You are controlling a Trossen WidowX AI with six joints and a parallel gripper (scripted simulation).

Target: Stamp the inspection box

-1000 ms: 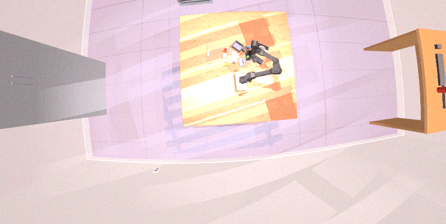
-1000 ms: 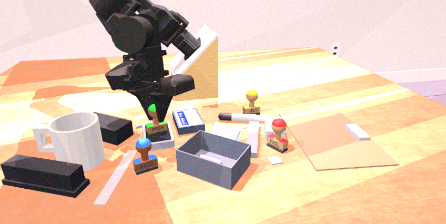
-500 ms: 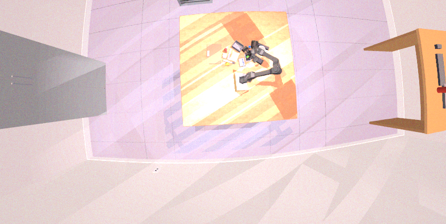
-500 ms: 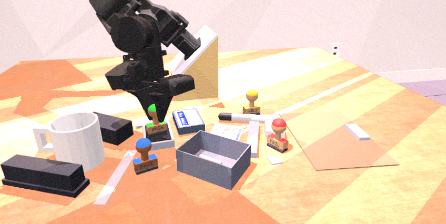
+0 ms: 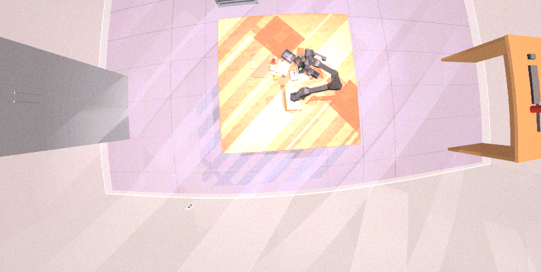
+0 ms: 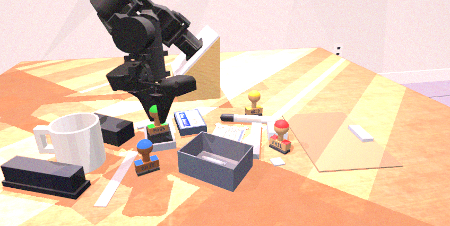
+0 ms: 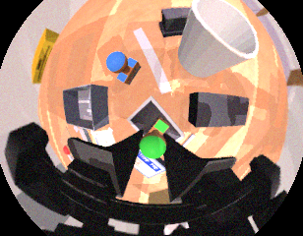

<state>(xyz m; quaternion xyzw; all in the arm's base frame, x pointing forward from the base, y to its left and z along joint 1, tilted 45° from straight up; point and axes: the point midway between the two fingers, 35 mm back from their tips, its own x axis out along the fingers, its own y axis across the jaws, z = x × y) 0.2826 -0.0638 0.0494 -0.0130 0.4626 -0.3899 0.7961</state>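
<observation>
My gripper tip is now 10 mm above the green-knobbed pass stamp. Round my gripper tip: blue-labelled tin 60 mm to the left, 60 mm behind, 30 mm below; blue date stamp 100 mm ahead, 20 mm below, 10 mm to the right; ink pad 40 mm below.
</observation>
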